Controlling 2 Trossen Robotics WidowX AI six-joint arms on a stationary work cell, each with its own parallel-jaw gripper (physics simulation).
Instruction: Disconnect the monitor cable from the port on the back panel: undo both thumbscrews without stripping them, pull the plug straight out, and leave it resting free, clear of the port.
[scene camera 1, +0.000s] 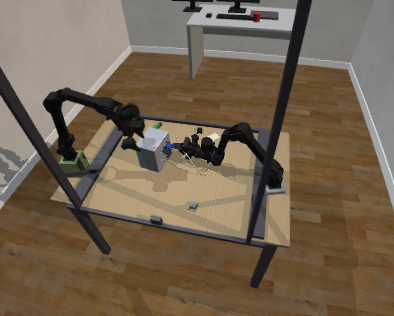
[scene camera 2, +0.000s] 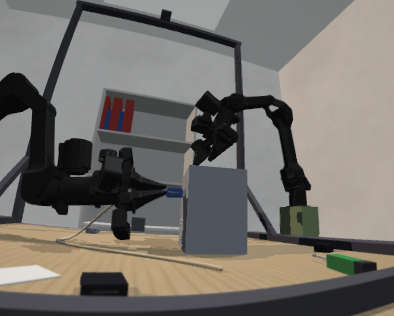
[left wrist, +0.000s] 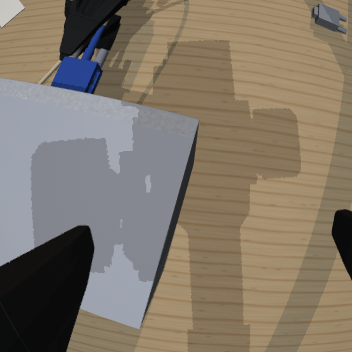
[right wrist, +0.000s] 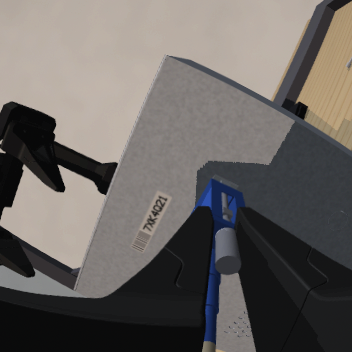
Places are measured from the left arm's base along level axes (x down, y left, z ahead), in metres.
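Pixels of known places: left gripper, between the fingertips: (scene camera 1: 142, 144) (scene camera 2: 201, 164) (left wrist: 217, 232) (right wrist: 43, 235); right gripper, between the fingertips: (scene camera 1: 173, 144) (scene camera 2: 166, 189) (left wrist: 64, 57) (right wrist: 221, 218); left arm's base, origin of its link: (scene camera 1: 70, 156); right arm's base, origin of its link: (scene camera 1: 273, 183).
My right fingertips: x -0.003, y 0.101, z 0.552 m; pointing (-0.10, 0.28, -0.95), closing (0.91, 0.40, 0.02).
Observation:
Ahead of a thing's pixels: the offset from my right fingertips to its top centre. "spot": to the spot under its first point.
A blue plug {dy -0.016, dx -0.005, dz -0.006 m} (scene camera 1: 169, 146) (scene camera 2: 175, 192) (left wrist: 76, 75) (right wrist: 212, 202) sits at the back panel {dy -0.025, dx -0.047, dz -0.056 m} (right wrist: 160, 125) of the grey box {dy -0.008, dx -0.047, dz -0.106 m} (scene camera 1: 148, 156) (scene camera 2: 216, 210). A sliver of metal shell shows between plug and panel. The near grey thumbscrew {spot: dy -0.006, dx +0.003, dz +0.014 m} (right wrist: 227, 252) (left wrist: 101, 57) is outside the fingers. My right gripper (scene camera 1: 176, 147) (scene camera 2: 166, 191) (right wrist: 221, 218) is shut at the rear of the plug, apparently on the far thumbscrew, which plug and fingers hide. The beige cable {spot: dy +0.086, dx +0.118, dz +0.048 m} (scene camera 2: 150, 256) trails onto the table. My left gripper (scene camera 1: 135, 141) (scene camera 2: 204, 161) (left wrist: 217, 232) is open and empty above the box.
A green-handled screwdriver {dy +0.252, dx +0.103, dz -0.161 m} (scene camera 1: 157, 125) (scene camera 2: 345, 264) lies behind the box in scene camera 1. A small grey connector {dy -0.314, dx +0.105, dz +0.123 m} (scene camera 1: 193, 205) (left wrist: 328, 17) lies near the front. A black block {dy +0.242, dx +0.105, dz +0.129 m} (scene camera 1: 199, 130) (scene camera 2: 104, 283) and a white card {dy +0.188, dx +0.119, dz +0.210 m} (scene camera 1: 214, 136) (scene camera 2: 27, 274) lie toward the back edge.

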